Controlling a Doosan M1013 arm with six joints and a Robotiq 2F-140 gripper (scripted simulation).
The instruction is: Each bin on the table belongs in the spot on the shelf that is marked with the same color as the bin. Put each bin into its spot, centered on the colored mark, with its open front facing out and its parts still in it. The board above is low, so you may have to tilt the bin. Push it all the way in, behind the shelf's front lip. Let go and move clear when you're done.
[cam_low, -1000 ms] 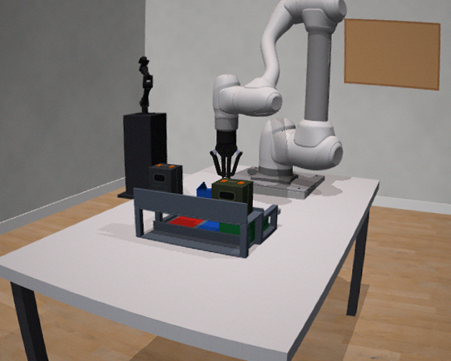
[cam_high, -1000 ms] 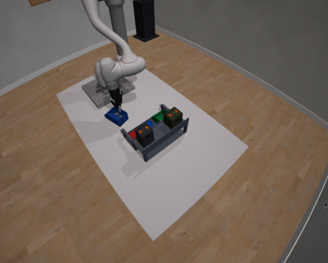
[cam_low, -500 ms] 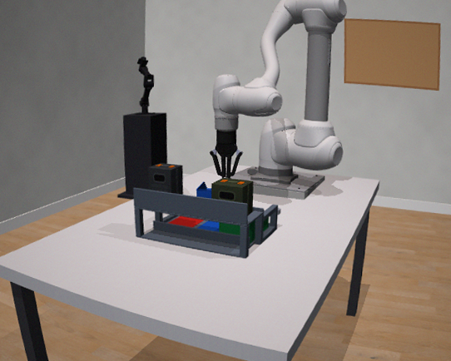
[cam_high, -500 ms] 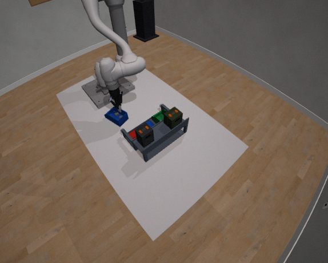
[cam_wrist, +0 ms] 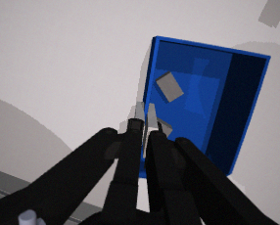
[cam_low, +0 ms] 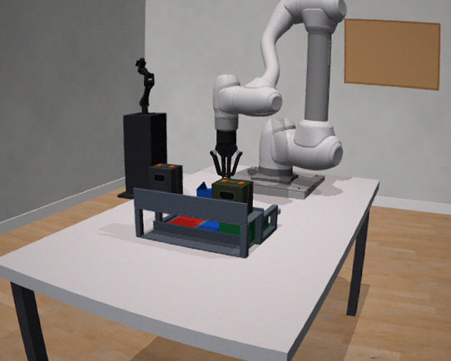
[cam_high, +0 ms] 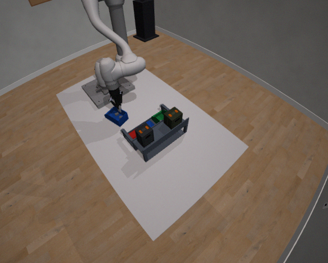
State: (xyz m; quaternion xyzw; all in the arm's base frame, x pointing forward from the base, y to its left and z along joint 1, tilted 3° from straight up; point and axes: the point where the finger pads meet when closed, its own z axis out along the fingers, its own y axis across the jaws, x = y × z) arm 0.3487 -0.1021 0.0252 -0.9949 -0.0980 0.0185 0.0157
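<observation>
Right now the blue bin is 5 cm to the right of my hand, 4 cm below it and 1 cm ahead of it. From my hand the other things lie so: green bin (31 cm ahead, 18 cm to the left, 3 cm below); then red mark (29 cm ahead, 7 cm below, 4 cm to the right); then blue mark (30 cm ahead, 7 cm to the left, 7 cm below).
</observation>
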